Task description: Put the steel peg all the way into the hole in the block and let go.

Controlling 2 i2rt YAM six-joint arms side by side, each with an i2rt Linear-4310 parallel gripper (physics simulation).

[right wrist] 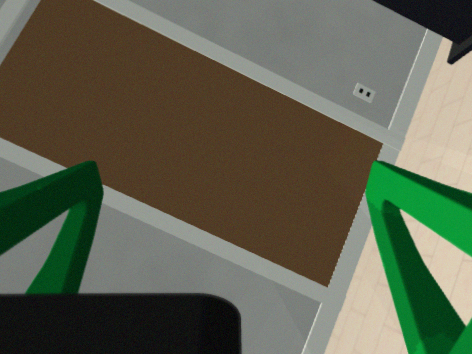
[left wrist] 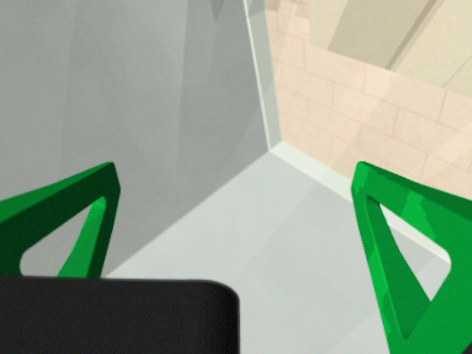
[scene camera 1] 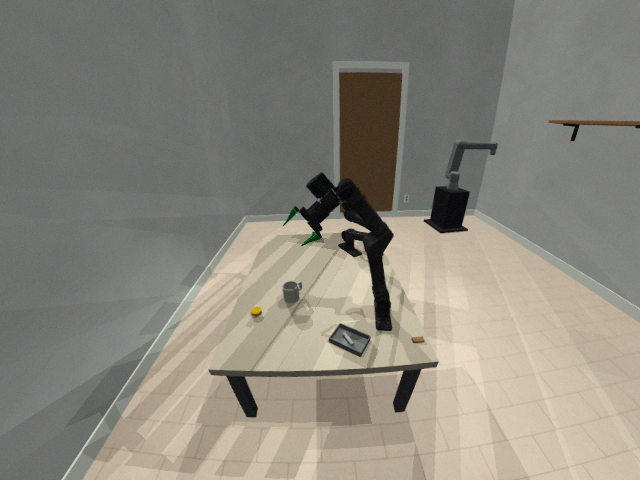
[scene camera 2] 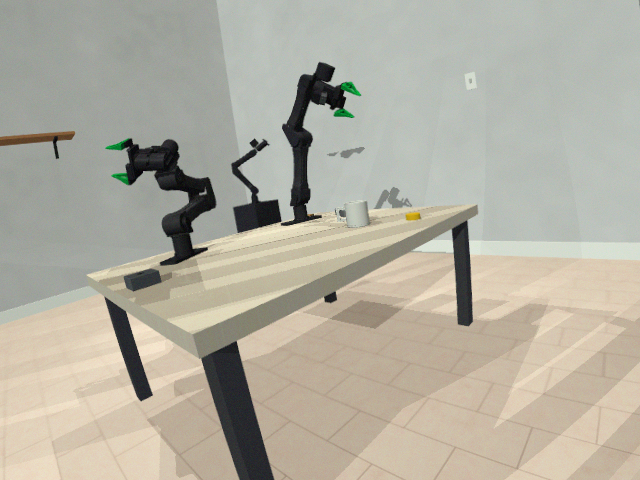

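Seen in the pictures: left gripper, fingertip midpoint: (left wrist: 235, 175) (scene camera 1: 292, 236) (scene camera 2: 356, 106); right gripper, fingertip midpoint: (right wrist: 234, 176) (scene camera 1: 362, 193) (scene camera 2: 109, 161); left arm's base, link origin: (scene camera 1: 382, 314) (scene camera 2: 301, 221); right arm's base, link origin: (scene camera 1: 349, 249) (scene camera 2: 185, 257).
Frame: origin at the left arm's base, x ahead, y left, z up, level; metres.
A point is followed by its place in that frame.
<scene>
The steel peg (scene camera 1: 347, 338) {y 0.170, x 0.160, z 0.016 m} lies in the shallow dark tray (scene camera 1: 345, 347) {y 0.216, x 0.165, z 0.017 m} near the table's front edge in scene camera 1. The dark block (scene camera 2: 142, 280) {y -0.802, x 0.479, z 0.019 m} sits at the table's near left end in scene camera 2, a small dark opening on its top. My left gripper (scene camera 1: 292, 235) {y 0.097, x 0.372, z 0.448 m} (scene camera 2: 356, 105) {y 0.097, x 0.372, z 0.448 m} (left wrist: 235, 175) {y 0.097, x 0.372, z 0.448 m} is open and empty, high above the table and away from the peg. My right gripper (scene camera 2: 109, 161) {y -0.786, x 0.099, z 0.363 m} (right wrist: 234, 176) {y -0.786, x 0.099, z 0.363 m} is open and empty, high above the block's end of the table. Peg and block do not show in the wrist views.
A grey mug (scene camera 1: 291, 291) {y -0.032, x 0.445, z 0.079 m} (scene camera 2: 357, 213) {y -0.095, x 0.491, z 0.049 m} stands on the table (scene camera 1: 268, 351) {y 0.264, x 0.475, z 0.000 m} (scene camera 2: 248, 289) {y -0.648, x 0.757, z 0.000 m}. A yellow disc (scene camera 1: 256, 311) {y 0.068, x 0.601, z 0.019 m} (scene camera 2: 412, 216) {y 0.039, x 0.620, z 0.013 m} lies near the mug. A small orange-brown piece (scene camera 1: 418, 339) {y 0.147, x -0.140, z 0.008 m} lies near the table's right edge in scene camera 1, beyond the left arm's base.
</scene>
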